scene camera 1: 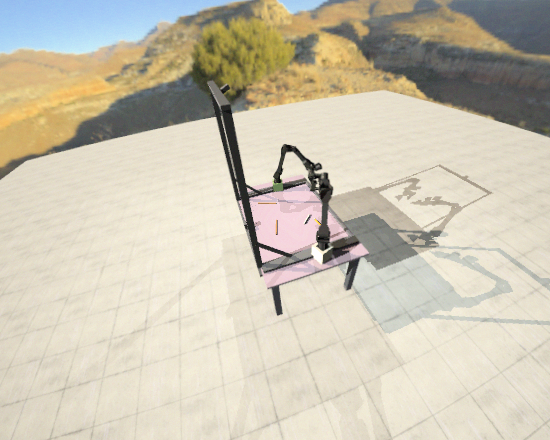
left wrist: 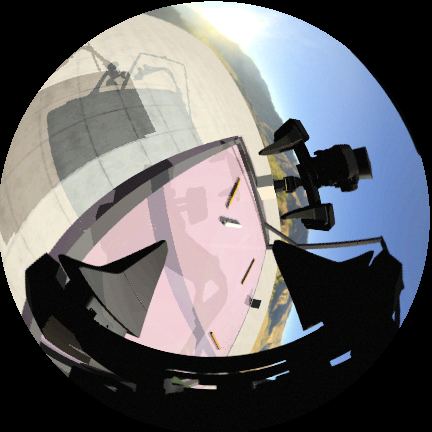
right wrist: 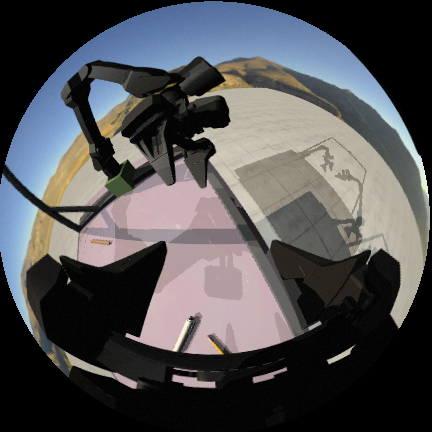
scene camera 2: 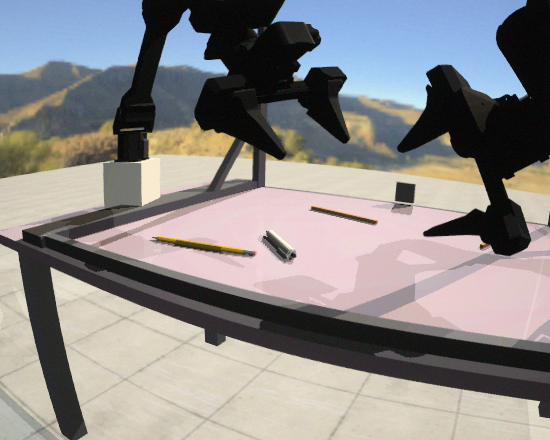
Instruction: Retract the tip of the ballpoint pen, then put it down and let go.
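The left gripper point(scene camera 2: 412, 191), point(left wrist: 221, 246), point(right wrist: 190, 186) is open and holds nothing. Open and empty too, the right gripper point(scene camera 2: 317, 148), point(left wrist: 272, 184), point(right wrist: 219, 246) shares the scene with a tall black frame point(scene camera 1: 219, 100) and a white arm base block point(scene camera 2: 125, 183).
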